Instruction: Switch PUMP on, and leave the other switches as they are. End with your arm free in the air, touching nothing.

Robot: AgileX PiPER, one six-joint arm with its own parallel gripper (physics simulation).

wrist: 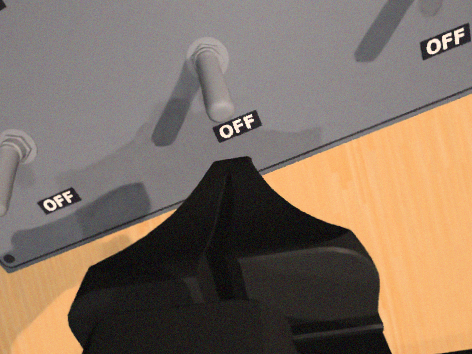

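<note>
A grey toggle switch (215,82) stands on the panel at the upper middle of the wrist view. Its lever leans down toward the OFF label (237,126) beneath it. Its name label does not show. My gripper (235,182) is shut, its fingertips together and empty. The tips appear just below the OFF label, near the panel's lower edge, apart from the lever. Their height over the panel is hard to tell.
Another switch (10,170) stands at the left edge, leaning toward its OFF label (59,200). Part of a third switch (430,6) shows at the upper right, above an OFF label (446,41). The grey panel (100,60) borders a wooden table top (420,200).
</note>
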